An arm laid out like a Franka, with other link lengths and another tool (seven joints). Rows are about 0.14 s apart.
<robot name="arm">
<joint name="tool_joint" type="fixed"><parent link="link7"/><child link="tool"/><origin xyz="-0.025 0.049 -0.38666" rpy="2.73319 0 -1.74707"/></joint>
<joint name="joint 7" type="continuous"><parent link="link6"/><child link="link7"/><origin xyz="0.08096 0 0" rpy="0 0 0"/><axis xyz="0 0 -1"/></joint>
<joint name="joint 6" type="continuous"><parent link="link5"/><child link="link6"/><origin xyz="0 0 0" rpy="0 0 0"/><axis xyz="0 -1 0"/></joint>
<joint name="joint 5" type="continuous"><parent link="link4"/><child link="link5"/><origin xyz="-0.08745 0 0.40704" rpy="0 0 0"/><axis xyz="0 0 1"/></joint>
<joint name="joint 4" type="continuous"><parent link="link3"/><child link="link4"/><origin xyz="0.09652 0 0" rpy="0 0 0"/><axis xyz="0 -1 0"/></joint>
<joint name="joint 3" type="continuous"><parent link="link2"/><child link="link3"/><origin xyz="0 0 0.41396" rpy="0 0 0"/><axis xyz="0 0 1"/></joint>
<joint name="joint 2" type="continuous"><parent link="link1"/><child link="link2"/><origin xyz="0 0 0" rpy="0 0 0"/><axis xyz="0 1 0"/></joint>
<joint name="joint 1" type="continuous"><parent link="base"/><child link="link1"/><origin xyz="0 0 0.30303" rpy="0 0 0"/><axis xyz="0 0 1"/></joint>
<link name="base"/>
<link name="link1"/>
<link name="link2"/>
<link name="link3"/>
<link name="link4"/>
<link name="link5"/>
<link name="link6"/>
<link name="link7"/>
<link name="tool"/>
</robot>
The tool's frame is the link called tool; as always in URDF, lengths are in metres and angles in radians. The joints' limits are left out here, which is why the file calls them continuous.
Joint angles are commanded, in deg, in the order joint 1, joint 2, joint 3, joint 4, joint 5, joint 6, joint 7. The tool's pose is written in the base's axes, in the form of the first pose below.
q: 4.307 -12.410 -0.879 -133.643 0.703 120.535 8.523
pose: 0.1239 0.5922 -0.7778 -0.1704 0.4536 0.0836 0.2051
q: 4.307 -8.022 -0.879 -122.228 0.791 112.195 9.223
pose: 0.1320 0.5857 -0.7797 -0.1777 0.4914 0.0867 0.2514
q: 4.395 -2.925 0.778 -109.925 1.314 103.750 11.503
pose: 0.1390 0.5799 -0.7808 -0.1862 0.5270 0.1092 0.2974
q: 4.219 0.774 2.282 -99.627 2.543 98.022 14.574
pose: 0.1253 0.5698 -0.7888 -0.1935 0.5601 0.1345 0.3417
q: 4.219 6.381 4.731 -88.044 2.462 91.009 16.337
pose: 0.1337 0.5749 -0.7822 -0.1995 0.5841 0.1625 0.3728
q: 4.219 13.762 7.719 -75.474 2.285 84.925 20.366
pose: 0.1367 0.5671 -0.7843 -0.2110 0.6160 0.1967 0.3899
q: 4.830 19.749 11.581 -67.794 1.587 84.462 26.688
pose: 0.1218 0.5536 -0.7943 -0.2184 0.6504 0.2462 0.3849
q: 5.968 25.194 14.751 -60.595 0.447 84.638 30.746
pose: 0.1029 0.5531 -0.7960 -0.2232 0.6806 0.2920 0.3811
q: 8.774 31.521 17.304 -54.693 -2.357 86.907 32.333
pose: 0.0903 0.5726 -0.7855 -0.2167 0.7104 0.3451 0.3537
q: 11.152 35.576 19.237 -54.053 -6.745 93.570 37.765
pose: 0.0632 0.5621 -0.8007 -0.1973 0.7484 0.3890 0.3147
